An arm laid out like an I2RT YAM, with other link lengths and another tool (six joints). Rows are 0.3 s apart.
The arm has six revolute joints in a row. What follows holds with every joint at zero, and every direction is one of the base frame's.
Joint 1 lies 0.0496 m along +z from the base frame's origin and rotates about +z.
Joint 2 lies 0.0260 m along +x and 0.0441 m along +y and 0.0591 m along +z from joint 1 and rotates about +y.
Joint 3 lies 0.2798 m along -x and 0.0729 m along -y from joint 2 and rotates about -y.
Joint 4 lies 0.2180 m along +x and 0.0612 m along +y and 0.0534 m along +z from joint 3 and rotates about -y.
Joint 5 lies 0.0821 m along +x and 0.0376 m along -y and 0.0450 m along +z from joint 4 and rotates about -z.
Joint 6 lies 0.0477 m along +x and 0.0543 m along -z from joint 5 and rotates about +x.
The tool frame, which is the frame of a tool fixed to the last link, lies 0.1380 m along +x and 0.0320 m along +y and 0.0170 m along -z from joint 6; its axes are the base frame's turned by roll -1.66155, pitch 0.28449 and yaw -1.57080 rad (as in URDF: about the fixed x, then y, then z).
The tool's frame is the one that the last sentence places.
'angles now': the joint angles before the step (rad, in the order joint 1, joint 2, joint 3, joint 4, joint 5, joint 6). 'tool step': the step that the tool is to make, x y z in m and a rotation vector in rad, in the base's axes. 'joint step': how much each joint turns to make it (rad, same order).
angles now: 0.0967 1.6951 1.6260 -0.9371 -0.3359 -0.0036
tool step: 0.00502 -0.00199 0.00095 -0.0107 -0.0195 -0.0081
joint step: 0.0000 0.0000 0.0000 0.0183 0.0149 0.0000
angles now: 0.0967 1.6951 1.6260 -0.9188 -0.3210 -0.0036
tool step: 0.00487 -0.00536 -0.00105 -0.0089 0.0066 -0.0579
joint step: 0.0000 0.0000 0.0001 0.0061 0.0389 0.0458
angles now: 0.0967 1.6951 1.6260 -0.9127 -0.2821 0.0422
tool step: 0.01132 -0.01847 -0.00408 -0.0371 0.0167 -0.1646
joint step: 0.0000 0.0000 0.0001 0.0061 0.1213 0.1197
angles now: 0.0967 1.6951 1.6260 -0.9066 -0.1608 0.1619
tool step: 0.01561 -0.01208 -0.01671 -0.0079 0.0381 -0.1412
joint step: 0.0000 0.0458 0.0001 0.0209 0.0813 0.1164
